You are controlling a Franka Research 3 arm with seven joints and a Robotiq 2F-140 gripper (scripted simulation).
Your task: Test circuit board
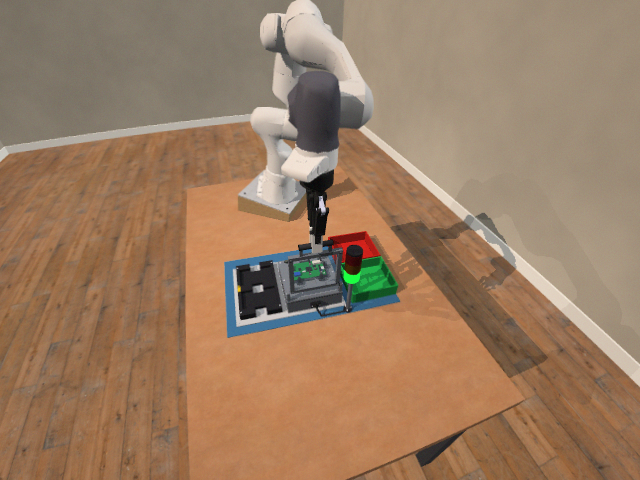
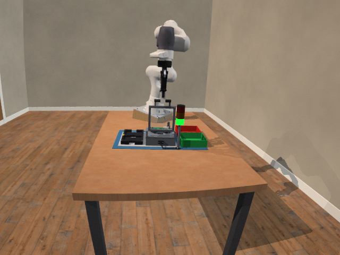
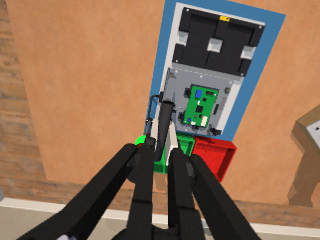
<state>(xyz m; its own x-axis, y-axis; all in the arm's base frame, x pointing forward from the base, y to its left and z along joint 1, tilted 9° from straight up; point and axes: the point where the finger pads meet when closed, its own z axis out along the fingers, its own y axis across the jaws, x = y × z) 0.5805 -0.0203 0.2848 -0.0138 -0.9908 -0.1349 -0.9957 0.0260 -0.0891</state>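
Right now the green circuit board is 110 mm behind my hand and 220 mm below it. Round my hand: tester lid (10 mm behind, 110 mm below); green bin (60 mm behind, 200 mm to the left, 280 mm below); dark plate (100 mm behind, 10 mm to the left, 220 mm below).
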